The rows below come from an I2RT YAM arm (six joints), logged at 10 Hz.
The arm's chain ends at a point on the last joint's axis. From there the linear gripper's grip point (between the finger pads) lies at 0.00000 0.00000 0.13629 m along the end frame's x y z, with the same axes.
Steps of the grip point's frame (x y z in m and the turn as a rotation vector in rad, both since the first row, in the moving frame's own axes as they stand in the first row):
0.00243, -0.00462, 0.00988, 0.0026, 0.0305, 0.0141
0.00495, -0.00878, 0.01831, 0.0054, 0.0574, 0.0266
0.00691, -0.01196, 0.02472, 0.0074, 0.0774, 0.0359
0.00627, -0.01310, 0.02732, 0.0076, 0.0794, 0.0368
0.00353, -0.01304, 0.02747, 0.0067, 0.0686, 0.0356
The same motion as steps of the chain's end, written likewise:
-0.00173, -0.00430, 0.00994, 0.0026, 0.0305, 0.0141
-0.00288, -0.00815, 0.01854, 0.0054, 0.0574, 0.0266
-0.00364, -0.01114, 0.02513, 0.0074, 0.0774, 0.0359
-0.00456, -0.01226, 0.02775, 0.0076, 0.0794, 0.0368
-0.00583, -0.01229, 0.02779, 0.0067, 0.0686, 0.0356

